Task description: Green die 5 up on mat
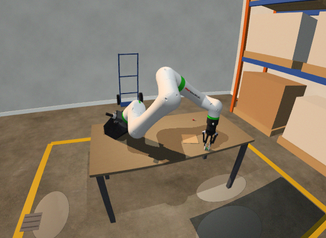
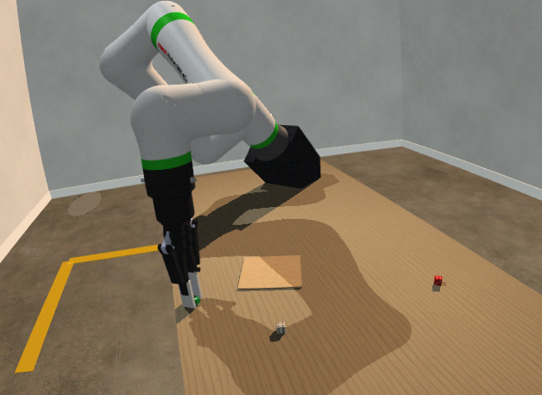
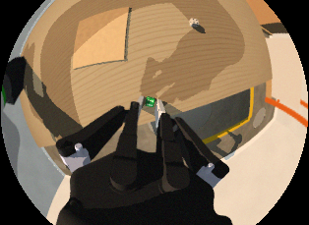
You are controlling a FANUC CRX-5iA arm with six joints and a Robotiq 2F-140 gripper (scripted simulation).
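Now: the green die 30 mm below my hand. The rest, counted from my hand: white die: 160 mm ahead, 140 mm to the left, 30 mm below; red die: 200 mm ahead, 500 mm to the left, 30 mm below; tan mat: 40 mm behind, 200 mm to the left, 30 mm below.
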